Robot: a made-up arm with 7 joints.
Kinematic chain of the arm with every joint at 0, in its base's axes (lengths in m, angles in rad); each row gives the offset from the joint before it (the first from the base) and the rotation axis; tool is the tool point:
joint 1: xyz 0 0 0 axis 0 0.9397 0.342
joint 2: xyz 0 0 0 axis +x
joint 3: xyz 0 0 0 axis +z
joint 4: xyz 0.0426 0 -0.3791 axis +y
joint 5: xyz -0.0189 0 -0.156 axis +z
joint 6: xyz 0 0 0 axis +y
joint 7: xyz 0 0 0 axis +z
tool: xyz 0 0 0
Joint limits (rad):
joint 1: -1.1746..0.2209
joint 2: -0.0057..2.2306
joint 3: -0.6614..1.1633
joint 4: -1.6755..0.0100
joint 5: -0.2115..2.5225
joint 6: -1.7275..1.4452
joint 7: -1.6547..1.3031
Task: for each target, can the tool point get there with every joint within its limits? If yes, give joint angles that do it. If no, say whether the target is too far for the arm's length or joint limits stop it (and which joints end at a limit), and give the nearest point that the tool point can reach.
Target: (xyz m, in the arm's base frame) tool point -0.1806 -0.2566 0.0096
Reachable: no: joint limits stop it (at a limit: joint 1, joint 2, joint 3, joint 4) | nearest point 0.0847 -0.1157 -0.4061 | short by 0.513 m
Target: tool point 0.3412 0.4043 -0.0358
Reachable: yes | joints -0.8951 0.9583 0.8352 -0.6219 1.7505 -0.6043 0.1850
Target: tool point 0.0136 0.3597 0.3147
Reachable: yes | joints -1.0174 1.8570 0.6069 -1.2949 0.6008 -1.0196 -1.1675
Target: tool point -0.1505 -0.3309 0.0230
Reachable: no: joint limits stop it (at a limit: joint 1, joint 2, joint 3, joint 4) | nearest point 0.3516 -0.2408 -0.0624 | short by 0.517 m
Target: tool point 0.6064 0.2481 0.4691
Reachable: no: too far | nearest point 0.3666 0.2610 0.1503 | short by 0.399 m
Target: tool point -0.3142 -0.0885 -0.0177
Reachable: no: joint limits stop it (at a limit: joint 1, joint 2, joint 3, joint 4) | nearest point -0.2382 0.2253 0.2793 | short by 0.439 m
